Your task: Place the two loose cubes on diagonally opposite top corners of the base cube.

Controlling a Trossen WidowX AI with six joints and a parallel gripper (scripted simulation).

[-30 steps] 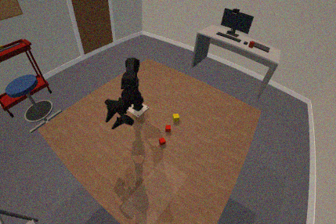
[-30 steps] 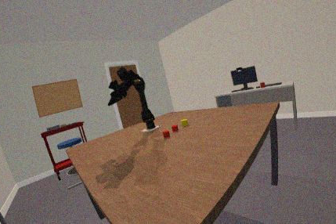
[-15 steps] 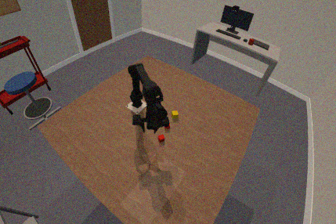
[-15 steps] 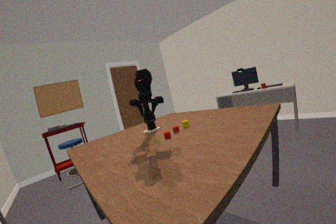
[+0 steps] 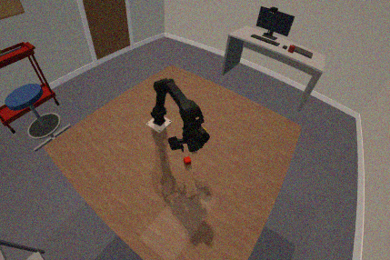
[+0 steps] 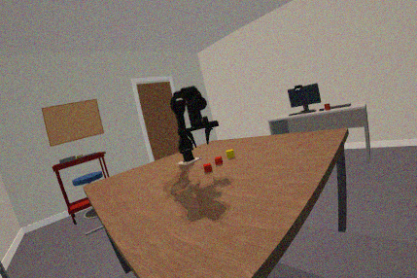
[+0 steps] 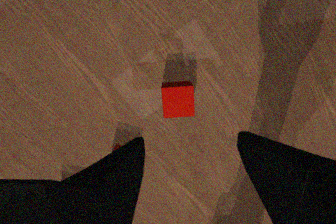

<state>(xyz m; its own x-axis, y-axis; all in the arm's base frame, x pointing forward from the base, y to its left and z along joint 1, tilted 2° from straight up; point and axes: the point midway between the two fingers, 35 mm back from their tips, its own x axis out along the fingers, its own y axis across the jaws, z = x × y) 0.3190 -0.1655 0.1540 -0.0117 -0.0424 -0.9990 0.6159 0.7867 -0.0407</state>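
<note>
The yellow base cube lies 20 mm behind my gripper tip, 230 mm to the left of it and 110 mm below it.
</note>
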